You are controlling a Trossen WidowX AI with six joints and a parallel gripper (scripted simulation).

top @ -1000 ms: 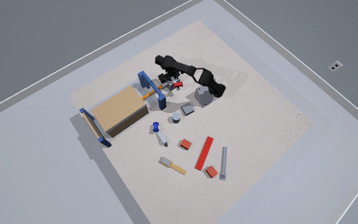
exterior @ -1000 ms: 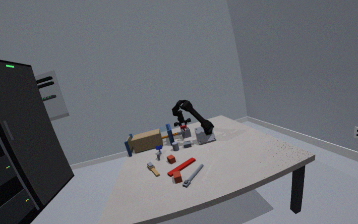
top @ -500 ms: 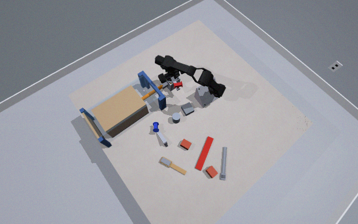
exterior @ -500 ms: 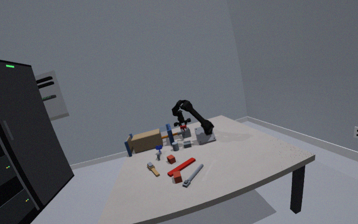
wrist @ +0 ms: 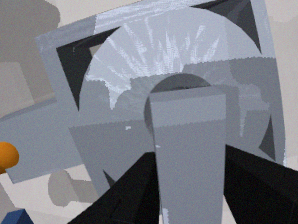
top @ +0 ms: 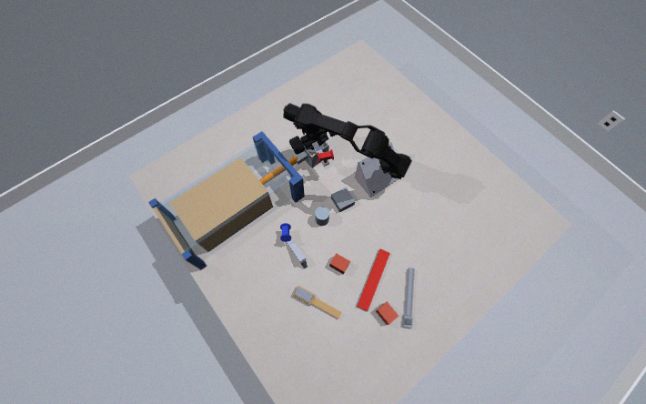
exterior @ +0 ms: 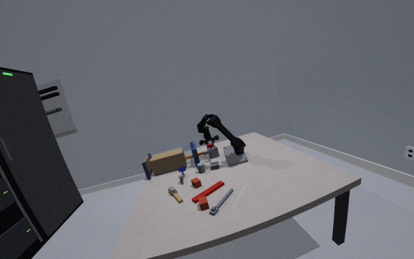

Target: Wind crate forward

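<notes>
My gripper tip is now 40 mm to the right of the red-knobbed handle, 20 mm below it and 10 mm short of it. From my gripper tip the other things lie so: red knob: 80 mm to the left, 40 mm above, 10 mm ahead; blue frame: 160 mm ahead, 20 mm above, 10 mm to the right; grey winch: 60 mm below, 30 mm to the right, 20 mm behind.
</notes>
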